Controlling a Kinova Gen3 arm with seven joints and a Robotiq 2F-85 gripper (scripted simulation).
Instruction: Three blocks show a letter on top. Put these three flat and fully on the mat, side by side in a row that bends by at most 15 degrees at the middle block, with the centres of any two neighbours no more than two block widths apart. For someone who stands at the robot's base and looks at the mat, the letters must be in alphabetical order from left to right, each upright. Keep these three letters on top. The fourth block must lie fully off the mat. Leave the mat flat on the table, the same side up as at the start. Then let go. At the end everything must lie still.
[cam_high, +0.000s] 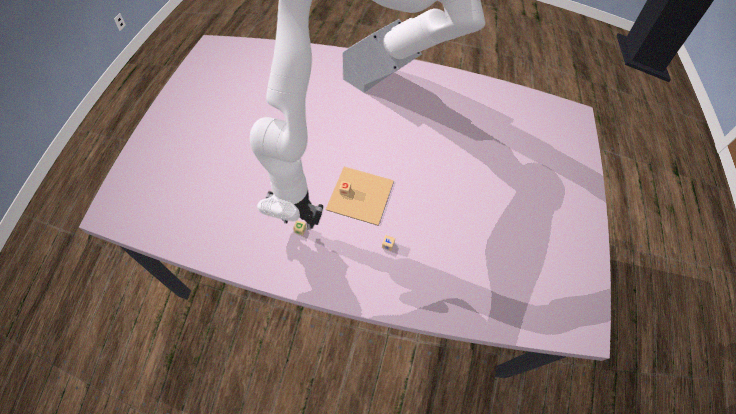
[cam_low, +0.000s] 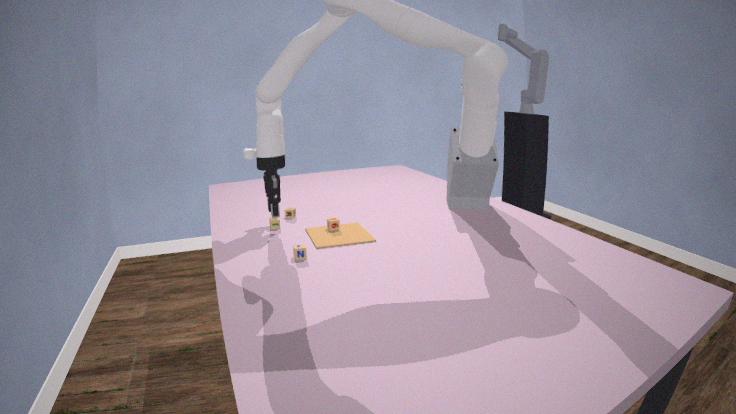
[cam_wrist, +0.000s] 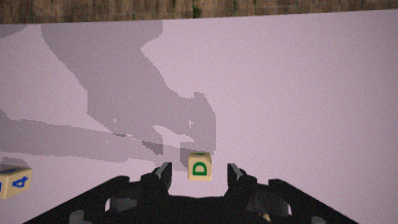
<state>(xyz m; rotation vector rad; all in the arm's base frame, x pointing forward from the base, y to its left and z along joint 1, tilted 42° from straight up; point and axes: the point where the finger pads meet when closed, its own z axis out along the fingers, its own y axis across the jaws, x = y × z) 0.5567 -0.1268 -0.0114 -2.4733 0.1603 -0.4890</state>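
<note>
My gripper is now 40 mm above the green D block. From my hand the other things lie so: blue N block 220 mm to the left, 40 mm below, 20 mm behind; then tan mat 140 mm behind, 120 mm to the left, 50 mm below.
</note>
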